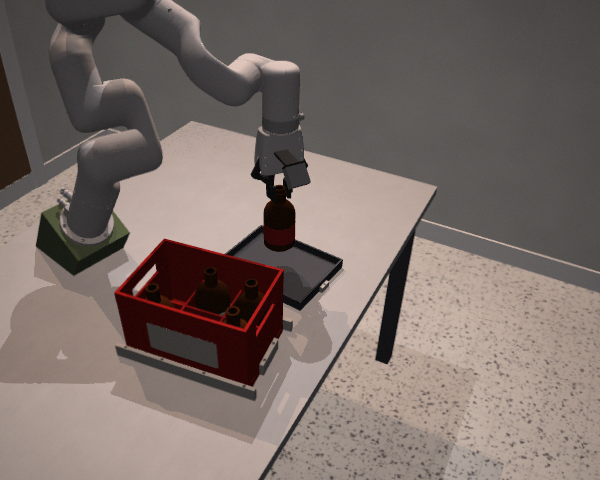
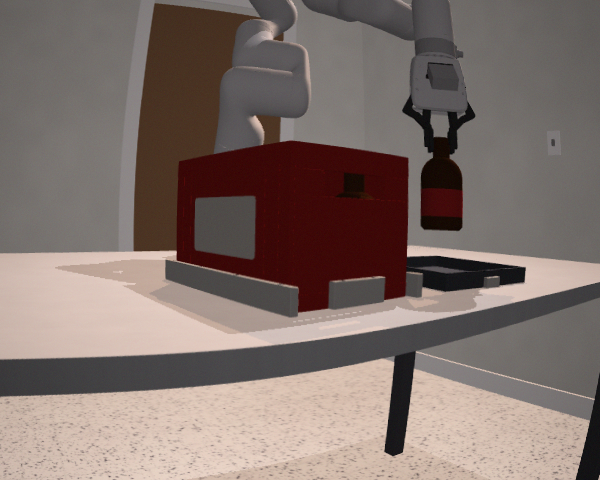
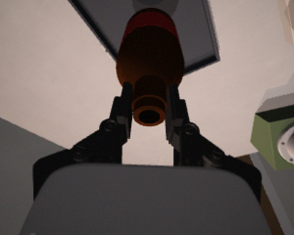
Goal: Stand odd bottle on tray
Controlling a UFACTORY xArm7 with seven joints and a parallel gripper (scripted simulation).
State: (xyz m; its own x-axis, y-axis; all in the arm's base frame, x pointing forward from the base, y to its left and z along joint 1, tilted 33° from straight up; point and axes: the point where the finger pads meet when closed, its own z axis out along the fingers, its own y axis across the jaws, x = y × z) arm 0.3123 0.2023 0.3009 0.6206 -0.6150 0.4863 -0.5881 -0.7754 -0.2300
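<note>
Now: hand 22 cm above the black tray. The rest, counted from my hand: red crate: 29 cm to the right, 15 cm below, 4 cm behind.
</note>
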